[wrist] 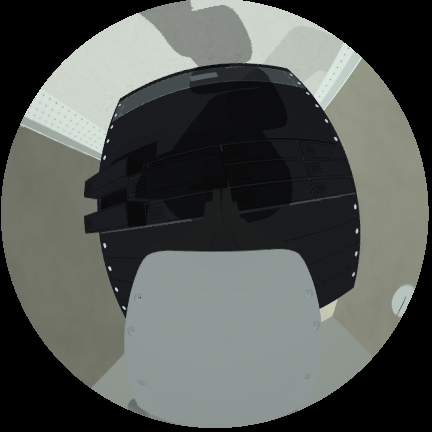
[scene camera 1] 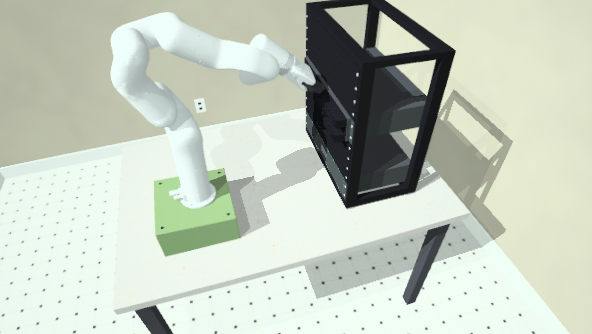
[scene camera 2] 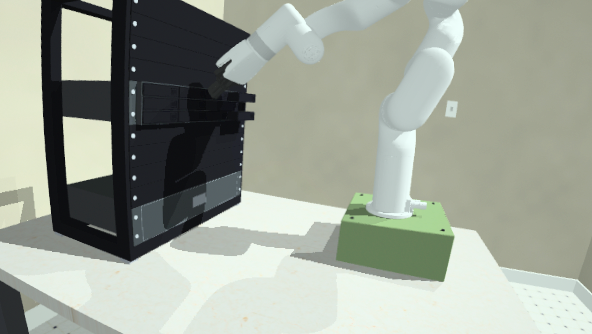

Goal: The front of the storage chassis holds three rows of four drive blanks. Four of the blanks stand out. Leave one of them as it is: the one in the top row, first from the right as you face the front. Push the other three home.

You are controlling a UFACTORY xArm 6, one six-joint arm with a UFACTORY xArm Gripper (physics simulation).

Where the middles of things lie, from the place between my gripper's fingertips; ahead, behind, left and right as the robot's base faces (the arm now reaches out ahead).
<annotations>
My hand is 15 cm short of the black rack (scene camera 2: 177, 153) and 8 cm above it.
</annotations>
